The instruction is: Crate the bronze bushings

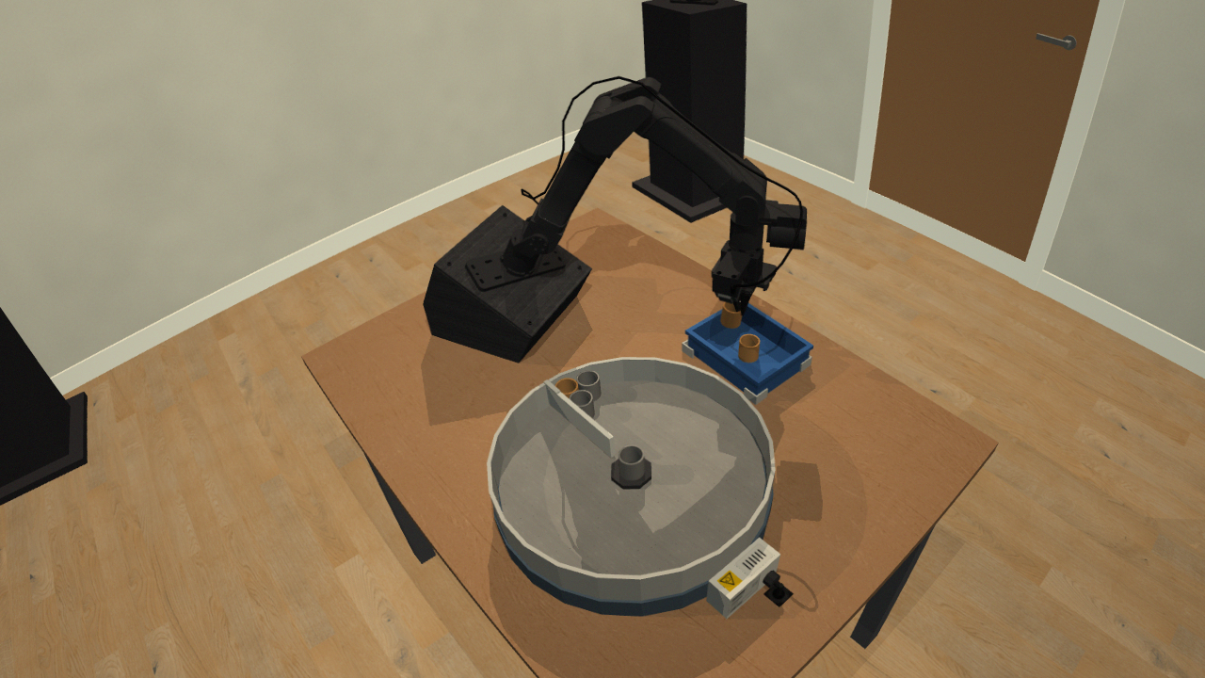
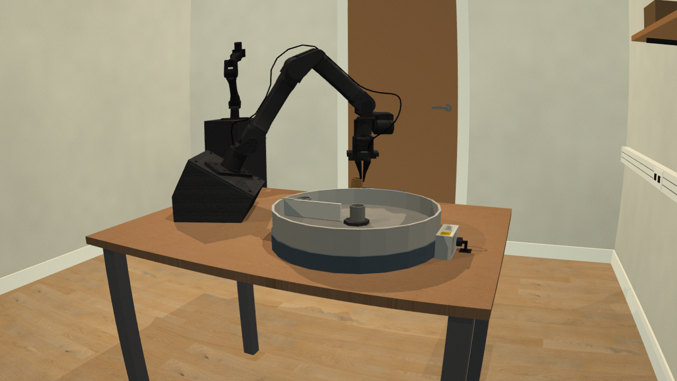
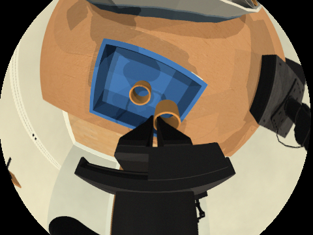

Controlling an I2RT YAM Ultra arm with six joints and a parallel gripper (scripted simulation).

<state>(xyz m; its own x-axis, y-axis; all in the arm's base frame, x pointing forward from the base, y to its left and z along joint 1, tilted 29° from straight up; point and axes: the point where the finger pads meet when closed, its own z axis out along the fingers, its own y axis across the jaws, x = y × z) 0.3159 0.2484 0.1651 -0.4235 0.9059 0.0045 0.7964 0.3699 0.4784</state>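
Now: the blue crate 30 mm ahead of my hand, 10 mm to the right of it and 70 mm below it. Also, from my hand: grey turntable 160 mm ahead, 360 mm to the right, 40 mm below.
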